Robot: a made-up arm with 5 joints.
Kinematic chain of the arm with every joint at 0, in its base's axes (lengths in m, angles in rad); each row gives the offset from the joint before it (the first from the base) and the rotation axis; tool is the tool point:
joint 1: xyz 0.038 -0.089 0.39 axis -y
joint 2: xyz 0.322 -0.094 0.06 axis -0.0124 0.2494 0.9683
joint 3: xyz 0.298 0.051 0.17 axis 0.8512 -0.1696 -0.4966
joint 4: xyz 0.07 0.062 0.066 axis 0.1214 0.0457 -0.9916
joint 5: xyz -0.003 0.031 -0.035 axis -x
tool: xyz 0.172 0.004 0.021
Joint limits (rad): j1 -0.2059..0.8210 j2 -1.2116..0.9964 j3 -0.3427..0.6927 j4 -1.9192..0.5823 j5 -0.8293..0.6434
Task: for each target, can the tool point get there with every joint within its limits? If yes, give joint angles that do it. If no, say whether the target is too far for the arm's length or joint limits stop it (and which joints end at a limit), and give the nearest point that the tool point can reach.
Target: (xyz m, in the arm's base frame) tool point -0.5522 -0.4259 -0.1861
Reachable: no: joint limits stop it (at a limit: joint 1, joint 2, joint 3, joint 4, joint 5) | nearest point 0.1111 0.1674 0.7043 | short by 1.259 m
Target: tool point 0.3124 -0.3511 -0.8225
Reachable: no: too far | nearest point 0.6392 0.0476 0.4639 | short by 1.386 m
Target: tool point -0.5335 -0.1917 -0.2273
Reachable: no: joint limits stop it (at a limit: joint 1, joint 2, joint 3, joint 4, joint 5) | nearest point 0.1111 0.1674 0.7043 | short by 1.188 m
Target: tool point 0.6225 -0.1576 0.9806
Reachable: yes | joints 0.2911 -0.5531 0.4038 -1.5594 0.0313
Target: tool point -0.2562 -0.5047 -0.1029
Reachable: no: joint limits stop it (at a limit: joint 1, joint 2, joint 3, joint 4, joint 5) | nearest point 0.0485 -0.6251 0.9186 | short by 1.073 m
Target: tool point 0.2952 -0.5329 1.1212
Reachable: yes | joints 0.6769 -0.9062 0.3118 0.0722 -0.6835
